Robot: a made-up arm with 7 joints. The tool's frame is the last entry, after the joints. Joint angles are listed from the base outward.
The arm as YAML. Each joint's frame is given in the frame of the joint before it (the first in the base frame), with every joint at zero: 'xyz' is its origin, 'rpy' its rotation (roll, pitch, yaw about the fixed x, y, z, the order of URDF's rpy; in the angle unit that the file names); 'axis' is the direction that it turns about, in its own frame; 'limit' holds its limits. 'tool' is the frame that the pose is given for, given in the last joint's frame.
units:
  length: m
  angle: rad
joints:
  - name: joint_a
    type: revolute
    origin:
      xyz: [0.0, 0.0, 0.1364]
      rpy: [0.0, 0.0, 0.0]
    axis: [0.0, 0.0, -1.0]
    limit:
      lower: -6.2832
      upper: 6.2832
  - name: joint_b
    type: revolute
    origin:
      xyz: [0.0, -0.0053, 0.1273]
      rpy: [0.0, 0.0, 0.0]
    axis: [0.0, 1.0, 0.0]
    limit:
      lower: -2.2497
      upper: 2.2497
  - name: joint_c
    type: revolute
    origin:
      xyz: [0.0, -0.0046, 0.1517]
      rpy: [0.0, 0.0, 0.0]
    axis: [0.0, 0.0, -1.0]
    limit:
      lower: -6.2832
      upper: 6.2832
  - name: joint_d
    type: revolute
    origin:
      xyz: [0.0, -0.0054, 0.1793]
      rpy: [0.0, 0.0, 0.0]
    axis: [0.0, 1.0, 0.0]
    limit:
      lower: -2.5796
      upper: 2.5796
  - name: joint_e
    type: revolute
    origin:
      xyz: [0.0, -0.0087, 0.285]
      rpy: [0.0, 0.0, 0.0]
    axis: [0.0, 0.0, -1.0]
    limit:
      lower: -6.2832
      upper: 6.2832
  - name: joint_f
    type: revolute
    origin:
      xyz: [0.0, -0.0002, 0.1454]
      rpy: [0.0, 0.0, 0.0]
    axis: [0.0, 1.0, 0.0]
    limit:
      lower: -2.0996
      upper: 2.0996
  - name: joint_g
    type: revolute
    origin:
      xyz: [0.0, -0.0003, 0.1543]
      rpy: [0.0, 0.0, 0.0]
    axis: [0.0, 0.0, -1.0]
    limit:
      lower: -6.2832
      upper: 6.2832
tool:
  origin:
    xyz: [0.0, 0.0, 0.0]
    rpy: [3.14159, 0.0, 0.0]
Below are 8 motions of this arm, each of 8 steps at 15 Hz.
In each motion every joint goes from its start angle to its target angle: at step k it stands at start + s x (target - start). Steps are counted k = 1, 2, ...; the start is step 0. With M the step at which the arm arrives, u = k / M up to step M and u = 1 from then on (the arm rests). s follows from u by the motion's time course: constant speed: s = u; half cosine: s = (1 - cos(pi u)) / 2; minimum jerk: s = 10 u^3 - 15 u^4 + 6 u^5.
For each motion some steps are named. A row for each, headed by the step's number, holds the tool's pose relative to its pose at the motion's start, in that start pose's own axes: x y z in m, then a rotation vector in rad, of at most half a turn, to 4 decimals.
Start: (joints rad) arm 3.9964 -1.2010 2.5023 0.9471 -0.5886 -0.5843 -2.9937
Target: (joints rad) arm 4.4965 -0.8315 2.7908 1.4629 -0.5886 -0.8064 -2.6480
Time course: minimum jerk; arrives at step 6
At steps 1, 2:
1: 0.0127 -0.0080 -0.0003 -0.0107 -0.0175 0.0237
2: 0.0758 -0.0493 0.0027 -0.0719 -0.1021 0.1401

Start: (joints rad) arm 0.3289 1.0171 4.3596 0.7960 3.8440 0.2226 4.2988
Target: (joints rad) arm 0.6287 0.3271 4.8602 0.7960 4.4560 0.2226 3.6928
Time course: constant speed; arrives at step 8
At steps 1, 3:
1: -0.0372 0.0068 -0.0039 -0.0159 0.0433 0.1194
3: -0.1070 0.0151 -0.0071 -0.0471 0.1158 0.3649

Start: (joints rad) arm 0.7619 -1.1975 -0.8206 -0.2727 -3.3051 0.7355 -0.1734
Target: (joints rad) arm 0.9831 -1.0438 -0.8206 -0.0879 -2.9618 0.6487 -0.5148
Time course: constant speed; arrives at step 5
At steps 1, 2, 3, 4, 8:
1: -0.0525 -0.0046 0.0418 0.0311 0.1146 -0.0045
2: -0.1014 -0.0102 0.0882 0.0583 0.2317 -0.0102
3: -0.1463 -0.0172 0.1388 0.0813 0.3509 -0.0164
4: -0.1867 -0.0254 0.1932 0.1000 0.4720 -0.0227
8: -0.2221 -0.0352 0.2510 0.1142 0.5945 -0.0284

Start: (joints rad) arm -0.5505 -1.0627 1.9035 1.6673 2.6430 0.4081 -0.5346
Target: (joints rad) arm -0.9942 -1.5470 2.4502 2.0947 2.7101 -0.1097 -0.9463
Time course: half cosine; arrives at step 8
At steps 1, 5, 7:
1: -0.0056 -0.0262 -0.0017 -0.0492 0.0244 -0.0153
5: -0.1054 -0.4388 0.1524 -0.9925 0.3307 -0.2977
7: -0.1252 -0.5466 0.3005 -1.4312 0.3654 -0.4103

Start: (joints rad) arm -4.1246 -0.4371 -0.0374 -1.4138 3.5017 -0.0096 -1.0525
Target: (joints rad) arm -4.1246 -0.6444 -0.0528 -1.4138 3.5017 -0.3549 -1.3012
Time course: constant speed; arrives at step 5
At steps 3, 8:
3: 0.0489 0.0219 -0.0353 -0.1065 -0.0053 -0.1615
8: 0.0830 0.0381 -0.0534 -0.1763 -0.0161 -0.2750

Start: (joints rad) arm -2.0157 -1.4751 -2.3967 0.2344 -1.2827 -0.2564 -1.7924
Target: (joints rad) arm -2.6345 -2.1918 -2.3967 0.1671 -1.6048 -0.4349 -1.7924
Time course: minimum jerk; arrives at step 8
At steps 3, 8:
3: -0.0038 0.2129 0.0709 0.2021 0.0043 -0.0427
8: -0.1022 0.6041 0.4399 0.6834 0.0670 0.0136

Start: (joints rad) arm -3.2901 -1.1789 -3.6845 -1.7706 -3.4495 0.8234 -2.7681
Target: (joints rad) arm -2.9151 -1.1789 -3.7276 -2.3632 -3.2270 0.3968 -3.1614
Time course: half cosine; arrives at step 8
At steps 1, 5, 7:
1: -0.0099 -0.0029 -0.0101 -0.0185 0.0178 -0.0128
5: -0.2149 -0.0622 -0.1186 -0.3406 0.2865 -0.1910
7: -0.3095 -0.0846 -0.1252 -0.4684 0.3813 -0.2464

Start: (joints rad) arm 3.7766 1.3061 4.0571 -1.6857 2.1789 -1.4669 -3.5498
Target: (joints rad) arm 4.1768 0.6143 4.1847 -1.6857 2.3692 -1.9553 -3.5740
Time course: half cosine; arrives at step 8
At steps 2, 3, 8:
2: 0.0383 -0.0245 -0.0401 -0.0425 -0.1277 -0.0094
3: 0.0851 -0.0575 -0.0788 -0.0878 -0.2734 -0.0067
8: 0.3220 -0.2319 -0.1500 -0.2417 -0.9181 0.1572

